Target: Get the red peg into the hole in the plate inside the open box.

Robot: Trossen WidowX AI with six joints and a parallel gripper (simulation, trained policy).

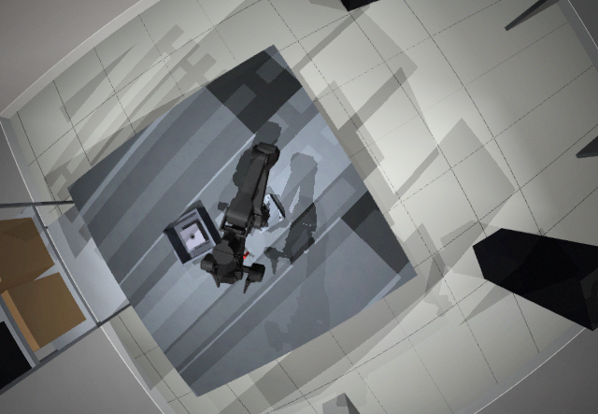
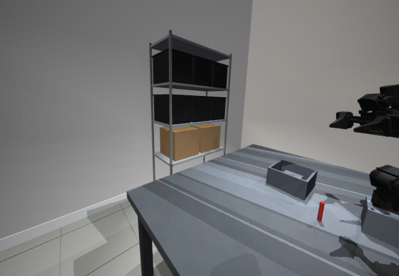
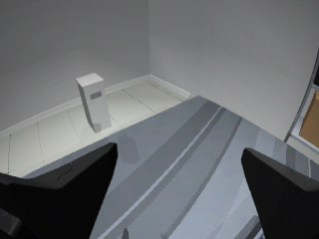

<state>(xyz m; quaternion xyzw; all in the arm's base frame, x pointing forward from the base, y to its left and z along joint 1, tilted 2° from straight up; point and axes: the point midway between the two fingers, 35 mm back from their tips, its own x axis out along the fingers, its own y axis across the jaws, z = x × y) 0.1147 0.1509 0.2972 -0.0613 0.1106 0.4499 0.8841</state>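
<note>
The red peg is 340 mm below my gripper tip, 30 mm to the right of it and 10 mm ahead of it. The rest, counted from my gripper tip: grey box: 360 mm below, 210 mm to the right, 190 mm ahead; plate: 340 mm below, 210 mm to the right, 190 mm ahead.
</note>
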